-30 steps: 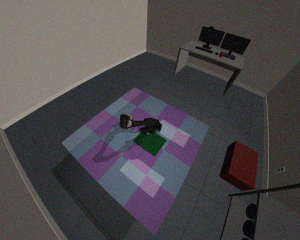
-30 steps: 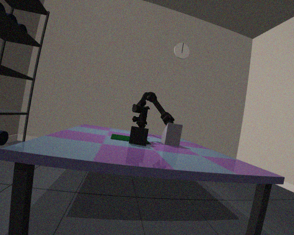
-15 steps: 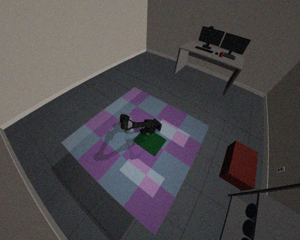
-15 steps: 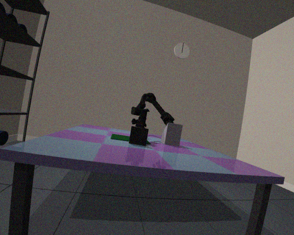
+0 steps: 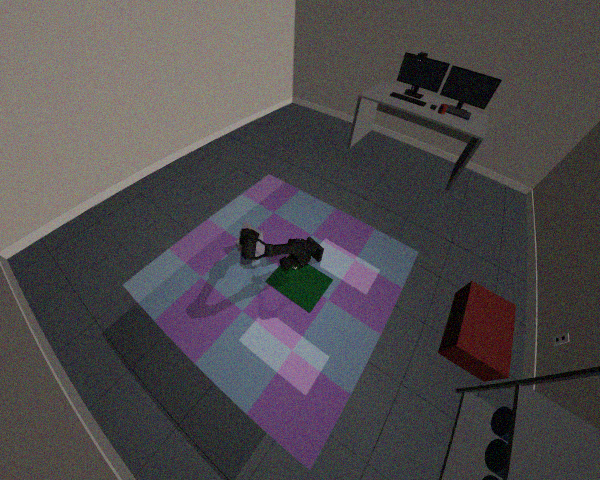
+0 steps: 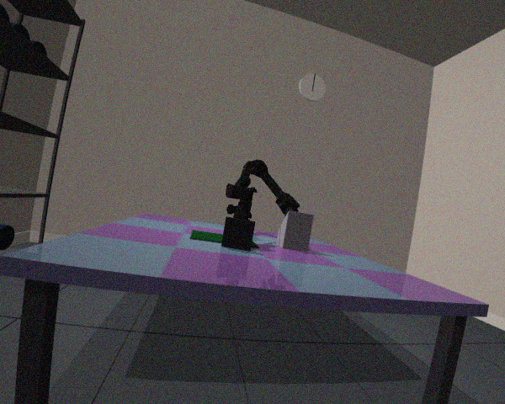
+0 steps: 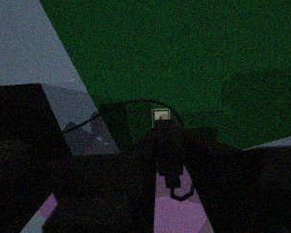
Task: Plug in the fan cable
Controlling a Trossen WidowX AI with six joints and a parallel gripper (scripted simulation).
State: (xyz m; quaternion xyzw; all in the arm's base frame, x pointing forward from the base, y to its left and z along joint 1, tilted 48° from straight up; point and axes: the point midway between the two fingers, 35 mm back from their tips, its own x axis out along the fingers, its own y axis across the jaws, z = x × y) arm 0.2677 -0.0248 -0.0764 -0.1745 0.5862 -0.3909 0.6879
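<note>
Now: gripper tip 4 cm above the white four-pin fan header and 1 cm past it. Also, from my gripper tip: green board 7 cm ahead, 6 cm to the right, 6 cm below; then black fan 13 cm to the left, 4 cm ahead, 2 cm above; then dark fan plug 1 cm behind, 1 cm above.
</note>
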